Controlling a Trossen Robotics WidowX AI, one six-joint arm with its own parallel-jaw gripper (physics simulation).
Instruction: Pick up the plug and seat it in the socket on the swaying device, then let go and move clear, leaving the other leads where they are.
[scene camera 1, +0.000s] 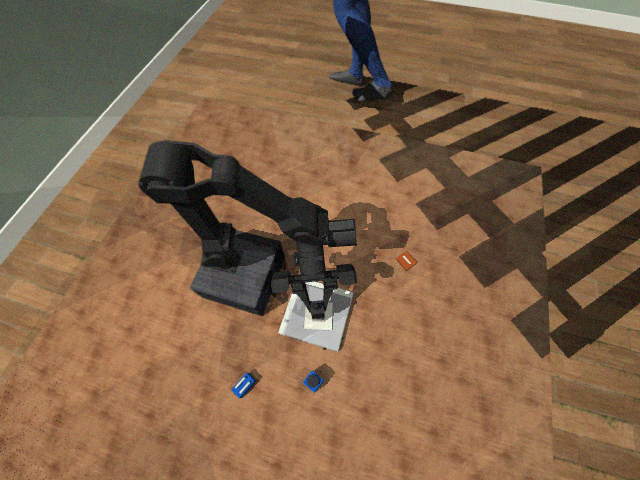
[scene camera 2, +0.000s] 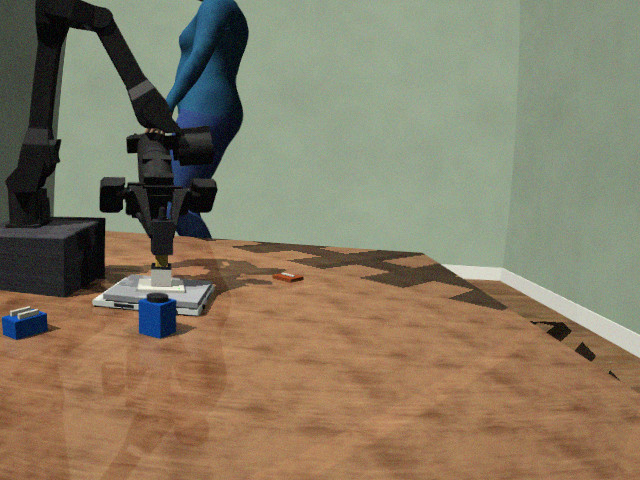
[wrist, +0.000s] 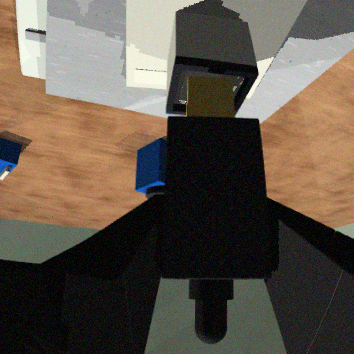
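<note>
The plug (scene camera 2: 162, 242) (wrist: 215, 165) has a black body, a gold tip and a round black stub at its rear. My gripper (scene camera 1: 316, 308) (scene camera 2: 162, 232) (wrist: 209, 207) is shut on the plug, which points down over the device. The device (scene camera 1: 292, 323) (scene camera 2: 199, 297) (wrist: 85, 65) is a grey and white slab with a raised cream plate. Its socket (scene camera 2: 161, 277) (wrist: 215, 40) is a grey upright box with a black rim. The gold tip is at the socket's mouth, overlapping the opening in the wrist view. The black body stands above the rim. How deep the tip sits is unclear.
A blue block with two white bars (scene camera 1: 242, 385) (scene camera 2: 24, 325) and a blue block with a round black top (scene camera 1: 313, 381) (scene camera 2: 157, 317) stand in front of the device. A flat orange piece (scene camera 1: 406, 260) (scene camera 2: 287, 277) lies to the right. A person (scene camera 1: 364, 46) (scene camera 2: 211, 77) stands behind.
</note>
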